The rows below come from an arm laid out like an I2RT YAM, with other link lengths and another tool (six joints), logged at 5 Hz.
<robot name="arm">
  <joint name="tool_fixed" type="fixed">
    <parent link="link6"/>
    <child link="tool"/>
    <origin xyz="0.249 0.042 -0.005" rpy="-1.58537 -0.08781 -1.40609"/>
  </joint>
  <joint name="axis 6" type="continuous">
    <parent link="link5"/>
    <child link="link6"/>
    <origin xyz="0.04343 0 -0.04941" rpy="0 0 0"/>
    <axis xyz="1 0 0"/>
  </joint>
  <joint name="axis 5" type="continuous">
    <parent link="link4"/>
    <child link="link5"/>
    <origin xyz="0.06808 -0.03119 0.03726" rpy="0 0 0"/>
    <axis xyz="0 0 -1"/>
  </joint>
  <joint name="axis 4" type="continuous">
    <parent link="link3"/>
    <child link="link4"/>
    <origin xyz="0.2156 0.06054 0.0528" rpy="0 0 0"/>
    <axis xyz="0 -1 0"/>
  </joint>
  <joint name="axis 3" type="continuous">
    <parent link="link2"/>
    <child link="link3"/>
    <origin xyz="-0.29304 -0.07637 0" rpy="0 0 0"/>
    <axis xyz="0 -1 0"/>
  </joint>
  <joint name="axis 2" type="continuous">
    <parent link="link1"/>
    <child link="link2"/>
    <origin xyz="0.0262 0.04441 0.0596" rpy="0 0 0"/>
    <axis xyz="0 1 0"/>
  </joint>
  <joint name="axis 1" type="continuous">
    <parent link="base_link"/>
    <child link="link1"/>
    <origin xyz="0 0 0.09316" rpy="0 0 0"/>
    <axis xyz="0 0 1"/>
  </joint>
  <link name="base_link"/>
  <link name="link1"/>
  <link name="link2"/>
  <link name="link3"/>
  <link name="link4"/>
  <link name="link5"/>
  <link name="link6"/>
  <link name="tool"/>
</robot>
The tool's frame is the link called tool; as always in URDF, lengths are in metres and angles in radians. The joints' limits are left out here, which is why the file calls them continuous.
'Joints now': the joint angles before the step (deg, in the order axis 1, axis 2, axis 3, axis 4, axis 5, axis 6). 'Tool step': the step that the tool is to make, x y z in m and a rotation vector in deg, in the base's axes. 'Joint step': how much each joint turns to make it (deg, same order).
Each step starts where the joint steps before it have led.
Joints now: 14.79 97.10 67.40 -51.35 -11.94 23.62
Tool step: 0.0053 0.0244 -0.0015 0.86 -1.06 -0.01
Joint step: 4.01 0.85 0.00 2.97 0.19 4.13
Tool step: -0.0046 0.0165 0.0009 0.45 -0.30 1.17
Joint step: 2.88 0.06 0.01 0.84 0.03 1.78
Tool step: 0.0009 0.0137 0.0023 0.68 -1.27 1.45
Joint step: 1.97 -0.02 -0.01 1.53 -0.02 0.55
